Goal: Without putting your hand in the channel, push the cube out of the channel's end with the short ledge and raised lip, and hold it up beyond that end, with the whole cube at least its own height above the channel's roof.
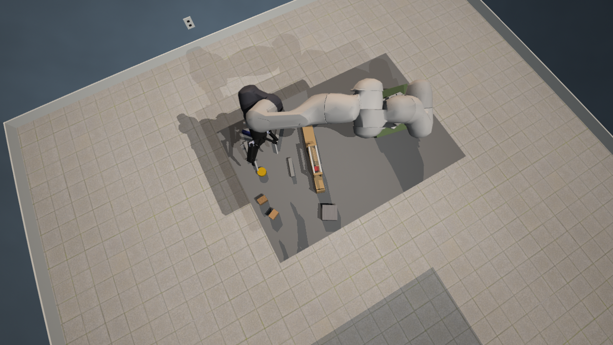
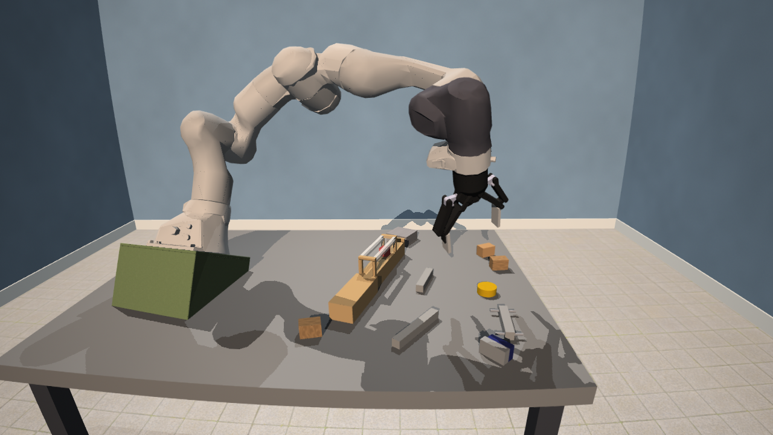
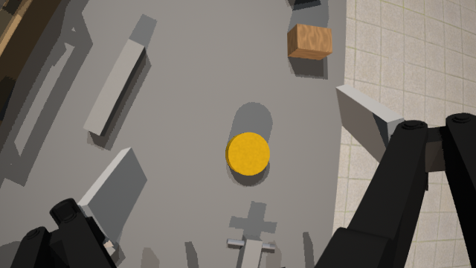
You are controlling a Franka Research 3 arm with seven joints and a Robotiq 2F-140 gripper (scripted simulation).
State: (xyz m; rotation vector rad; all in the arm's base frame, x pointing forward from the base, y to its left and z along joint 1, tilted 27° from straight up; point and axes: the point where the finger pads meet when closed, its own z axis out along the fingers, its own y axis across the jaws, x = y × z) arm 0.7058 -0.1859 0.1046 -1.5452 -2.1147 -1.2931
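The long grey bar is 16 cm to the right of my hand, 16 cm behind it and 15 cm below it. From my hand the other things lie so: yellow disc: 15 cm below, 5 cm ahead, 1 cm to the right; then short grey bar: 15 cm below, 11 cm behind, 6 cm to the left; then grey cross piece: 17 cm to the right, 15 cm below, 4 cm ahead.
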